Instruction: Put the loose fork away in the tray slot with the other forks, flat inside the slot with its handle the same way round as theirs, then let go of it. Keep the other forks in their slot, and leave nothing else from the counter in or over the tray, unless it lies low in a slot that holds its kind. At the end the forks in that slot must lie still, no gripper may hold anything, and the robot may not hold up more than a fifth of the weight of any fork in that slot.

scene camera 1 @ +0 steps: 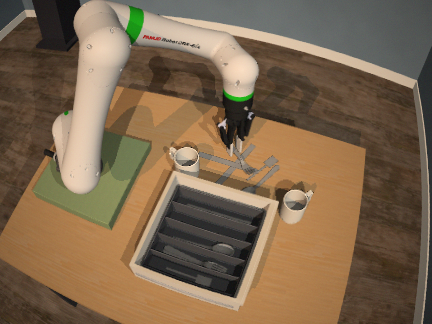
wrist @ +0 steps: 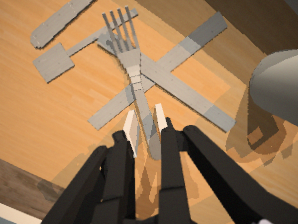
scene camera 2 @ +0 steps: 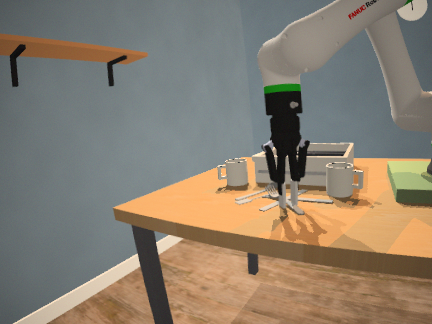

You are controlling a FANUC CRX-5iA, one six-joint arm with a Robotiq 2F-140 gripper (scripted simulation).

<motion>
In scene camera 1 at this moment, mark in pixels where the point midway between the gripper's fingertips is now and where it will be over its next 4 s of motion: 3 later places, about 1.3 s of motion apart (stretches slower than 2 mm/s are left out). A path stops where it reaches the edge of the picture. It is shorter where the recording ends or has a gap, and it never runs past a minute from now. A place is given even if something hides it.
The gripper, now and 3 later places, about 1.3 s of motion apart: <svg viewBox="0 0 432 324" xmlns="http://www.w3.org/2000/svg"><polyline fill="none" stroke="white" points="233,151 235,129 234,140 177,233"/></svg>
</motion>
